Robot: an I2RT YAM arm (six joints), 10 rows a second.
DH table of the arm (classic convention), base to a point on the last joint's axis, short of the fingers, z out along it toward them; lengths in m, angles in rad. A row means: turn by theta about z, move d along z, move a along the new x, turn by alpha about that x. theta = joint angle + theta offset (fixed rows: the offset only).
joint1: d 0.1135; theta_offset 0; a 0.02; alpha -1.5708
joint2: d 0; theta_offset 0; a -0.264; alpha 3.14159
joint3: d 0; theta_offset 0.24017; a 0.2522; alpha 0
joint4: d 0; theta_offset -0.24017; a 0.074; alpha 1.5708
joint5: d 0; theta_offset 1.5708; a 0; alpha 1.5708
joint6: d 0.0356; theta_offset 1.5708; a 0; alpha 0
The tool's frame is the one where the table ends.
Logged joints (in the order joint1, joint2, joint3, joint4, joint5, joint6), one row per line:
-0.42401, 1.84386, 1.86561, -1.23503, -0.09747, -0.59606
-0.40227, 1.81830, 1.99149, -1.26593, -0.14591, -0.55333
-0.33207, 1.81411, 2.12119, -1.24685, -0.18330, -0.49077
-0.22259, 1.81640, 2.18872, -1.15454, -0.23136, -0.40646
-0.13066, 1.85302, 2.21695, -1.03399, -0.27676, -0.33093
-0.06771, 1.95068, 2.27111, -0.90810, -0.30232, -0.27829
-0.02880, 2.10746, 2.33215, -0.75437, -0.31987, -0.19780
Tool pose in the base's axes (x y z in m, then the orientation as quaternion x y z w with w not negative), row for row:
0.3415, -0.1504, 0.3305, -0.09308, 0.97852, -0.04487, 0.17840
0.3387, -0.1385, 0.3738, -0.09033, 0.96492, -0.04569, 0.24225
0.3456, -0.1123, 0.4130, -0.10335, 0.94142, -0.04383, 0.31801
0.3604, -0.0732, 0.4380, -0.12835, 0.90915, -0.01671, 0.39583
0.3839, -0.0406, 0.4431, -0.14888, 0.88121, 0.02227, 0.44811
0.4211, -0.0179, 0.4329, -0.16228, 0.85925, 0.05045, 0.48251
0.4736, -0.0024, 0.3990, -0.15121, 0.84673, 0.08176, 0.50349
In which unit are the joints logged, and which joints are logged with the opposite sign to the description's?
The joints are logged in radians. Opposite sign: none.
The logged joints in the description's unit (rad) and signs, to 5 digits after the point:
-0.42401, 1.84386, 1.86561, -1.23503, -0.09747, -0.59606
-0.40227, 1.81830, 1.99149, -1.26593, -0.14591, -0.55333
-0.33207, 1.81411, 2.12119, -1.24685, -0.18330, -0.49077
-0.22259, 1.81640, 2.18872, -1.15454, -0.23136, -0.40646
-0.13066, 1.85302, 2.21695, -1.03399, -0.27676, -0.33093
-0.06771, 1.95068, 2.27111, -0.90810, -0.30232, -0.27829
-0.02880, 2.10746, 2.33215, -0.75437, -0.31987, -0.19780

